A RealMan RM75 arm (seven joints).
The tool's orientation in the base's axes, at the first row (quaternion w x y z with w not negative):
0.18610, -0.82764, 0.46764, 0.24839
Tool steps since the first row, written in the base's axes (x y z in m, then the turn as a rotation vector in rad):
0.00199, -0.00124, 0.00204, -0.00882, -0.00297, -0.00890
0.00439, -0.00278, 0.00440, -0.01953, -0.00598, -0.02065
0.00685, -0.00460, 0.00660, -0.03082, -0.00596, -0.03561
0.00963, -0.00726, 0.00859, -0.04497, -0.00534, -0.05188
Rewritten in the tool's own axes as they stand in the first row. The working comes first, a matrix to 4 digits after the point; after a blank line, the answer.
The tool's axes in the first row as the columns of a matrix, in the base's axes (used below as rounded here):
0.4392, -0.8665, -0.2371
-0.6816, -0.4934, 0.5404
-0.5852, -0.0757, -0.8073

0.00053, -0.00127, -0.00279, 0.00336, 0.00978, 0.00767
0.00125, -0.00277, -0.00610, 0.00758, 0.02144, 0.01807
0.00228, -0.00417, -0.00944, 0.01137, 0.03234, 0.03283
0.00415, -0.00541, -0.01314, 0.01425, 0.04553, 0.04966

